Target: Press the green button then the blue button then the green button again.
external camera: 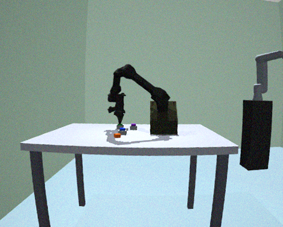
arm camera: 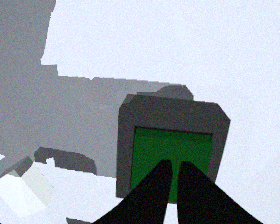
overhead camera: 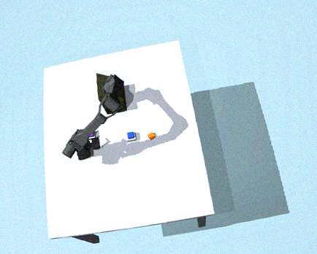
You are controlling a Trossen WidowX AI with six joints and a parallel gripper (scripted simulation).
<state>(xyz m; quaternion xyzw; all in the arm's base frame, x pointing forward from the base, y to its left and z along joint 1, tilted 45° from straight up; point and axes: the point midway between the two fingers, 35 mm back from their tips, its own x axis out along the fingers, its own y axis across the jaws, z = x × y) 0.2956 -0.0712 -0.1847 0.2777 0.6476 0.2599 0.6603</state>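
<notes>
Now: gripper tip 1 cm above the green button. Round my gripper tip: purple button (10 cm behind, 3 cm to the left); then white block (5 cm behind, 10 cm to the left, 2 cm below); then blue button (4 cm behind, 26 cm to the left).
</notes>
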